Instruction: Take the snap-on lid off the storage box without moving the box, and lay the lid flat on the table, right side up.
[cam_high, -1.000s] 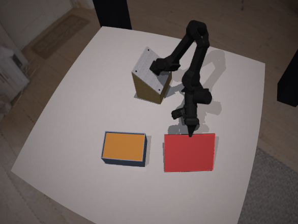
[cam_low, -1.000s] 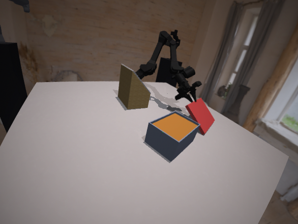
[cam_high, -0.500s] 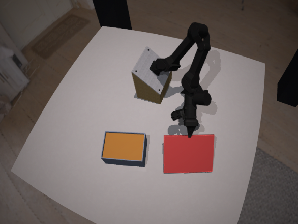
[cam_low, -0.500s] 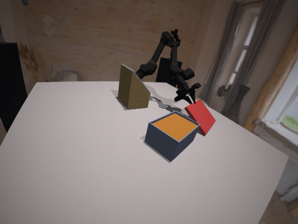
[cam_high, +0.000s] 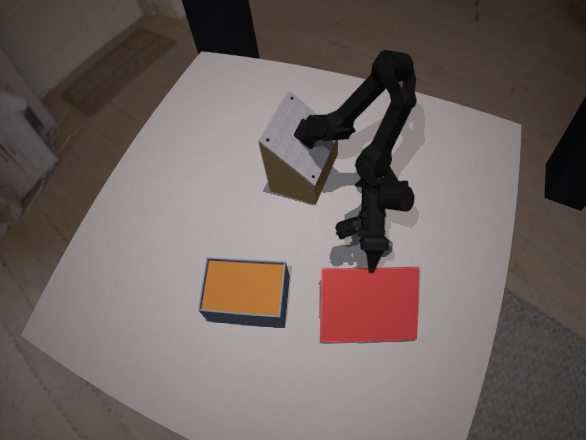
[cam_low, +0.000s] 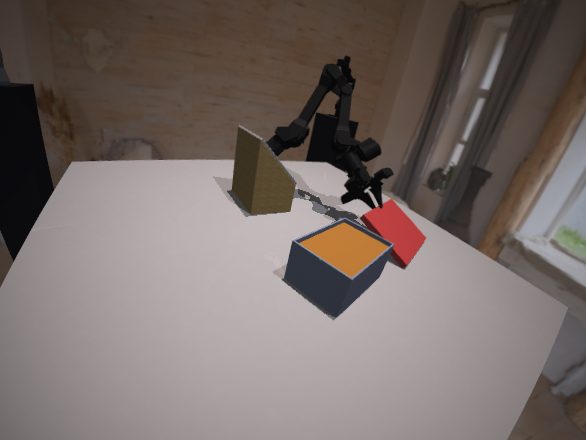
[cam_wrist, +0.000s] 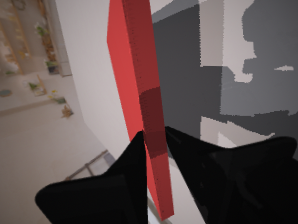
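The red lid lies 7 cm ahead of my gripper tip, 3 cm to the left of it and 3 cm below it. Also, from my gripper tip: grey-blue storage box 15 cm ahead, 28 cm to the right, 3 cm below.
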